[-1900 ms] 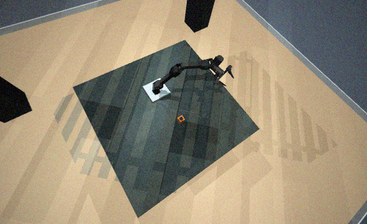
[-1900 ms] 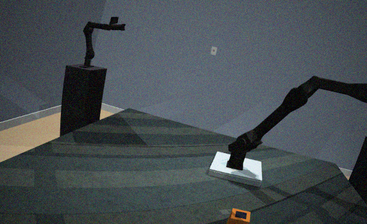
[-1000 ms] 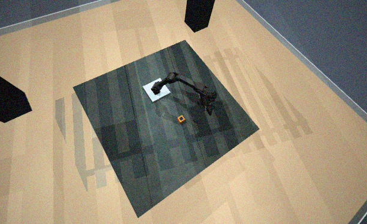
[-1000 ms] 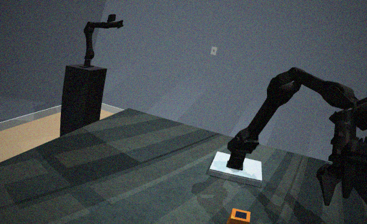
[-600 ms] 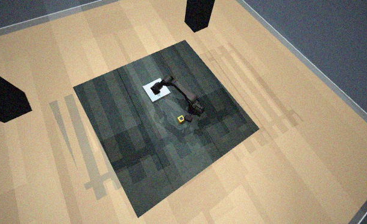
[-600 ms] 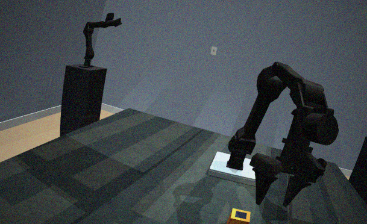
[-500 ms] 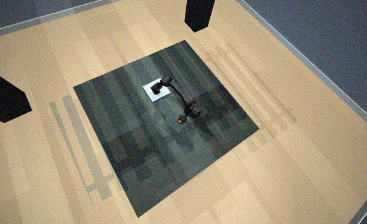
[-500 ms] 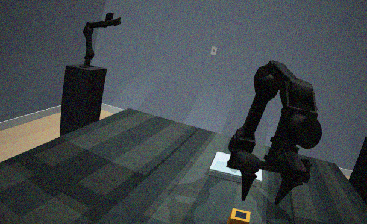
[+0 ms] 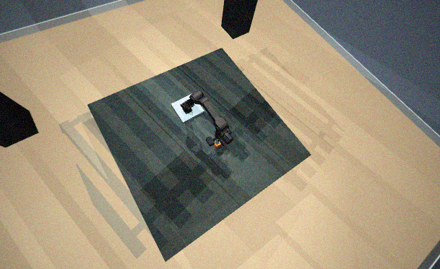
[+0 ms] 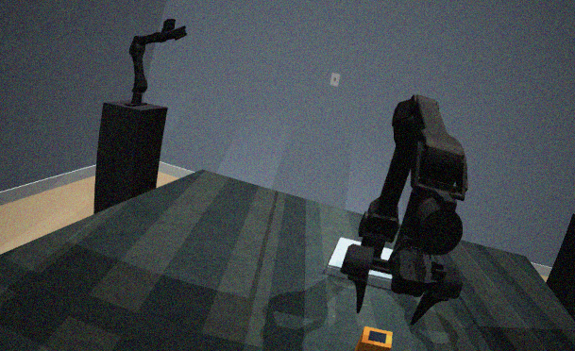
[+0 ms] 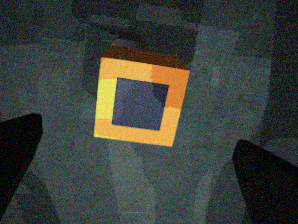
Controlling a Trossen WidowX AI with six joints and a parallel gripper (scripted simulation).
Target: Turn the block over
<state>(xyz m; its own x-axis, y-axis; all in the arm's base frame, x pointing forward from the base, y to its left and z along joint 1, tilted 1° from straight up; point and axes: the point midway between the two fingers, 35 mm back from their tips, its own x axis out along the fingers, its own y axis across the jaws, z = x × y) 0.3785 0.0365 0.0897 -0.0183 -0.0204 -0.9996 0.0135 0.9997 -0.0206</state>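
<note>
Right now the orange block is 50 mm below my gripper tip.
</note>
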